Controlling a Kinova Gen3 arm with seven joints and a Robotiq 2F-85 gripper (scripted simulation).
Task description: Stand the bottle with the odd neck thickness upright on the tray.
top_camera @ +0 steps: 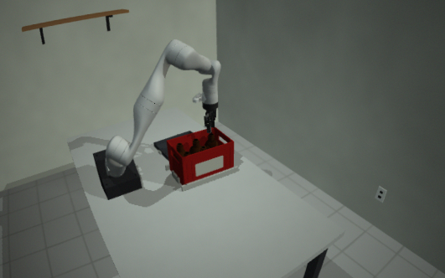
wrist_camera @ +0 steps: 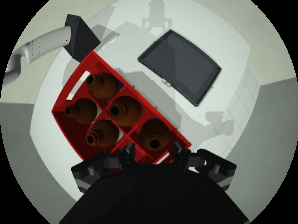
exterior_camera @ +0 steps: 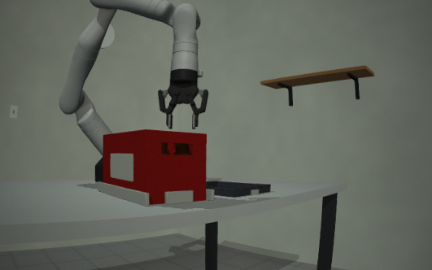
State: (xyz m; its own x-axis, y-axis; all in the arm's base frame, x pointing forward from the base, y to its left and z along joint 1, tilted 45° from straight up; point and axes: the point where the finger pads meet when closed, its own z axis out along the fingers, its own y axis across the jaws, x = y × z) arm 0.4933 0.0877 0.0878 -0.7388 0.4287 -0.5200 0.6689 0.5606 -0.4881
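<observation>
My hand is 9 cm past the red crate, 5 cm to the left of it and 12 cm above it. The rest, counted from my hand: dark tray 9 cm behind, 23 cm to the left, 19 cm below.
</observation>
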